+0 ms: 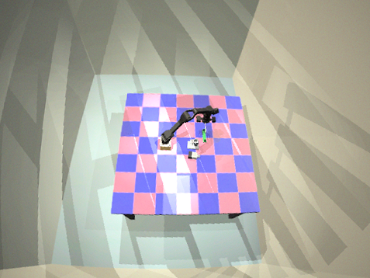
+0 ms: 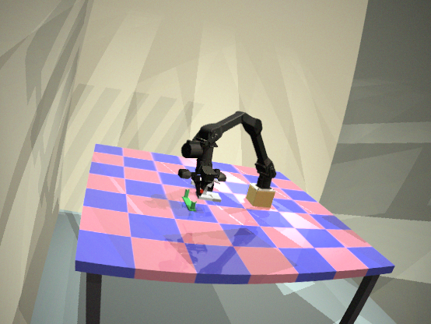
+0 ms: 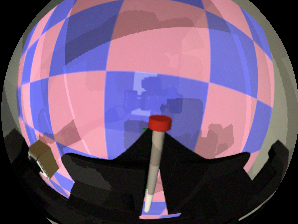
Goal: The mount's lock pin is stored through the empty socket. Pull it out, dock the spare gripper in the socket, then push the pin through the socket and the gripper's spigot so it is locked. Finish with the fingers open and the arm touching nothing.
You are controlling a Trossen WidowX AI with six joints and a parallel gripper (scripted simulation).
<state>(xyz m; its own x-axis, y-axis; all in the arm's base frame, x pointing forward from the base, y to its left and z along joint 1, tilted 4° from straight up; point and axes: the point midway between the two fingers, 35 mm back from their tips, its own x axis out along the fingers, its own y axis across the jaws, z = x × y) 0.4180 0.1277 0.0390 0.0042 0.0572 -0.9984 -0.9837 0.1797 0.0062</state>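
Right now the green bar-shaped piece is 10 cm to the right of my gripper tip, 6 cm below it and 2 cm behind it. The rest, counted from my gripper tip: spare gripper 30 cm to the right, 17 cm behind, 6 cm below; then grey mount 18 cm to the right, 15 cm behind, 3 cm below.
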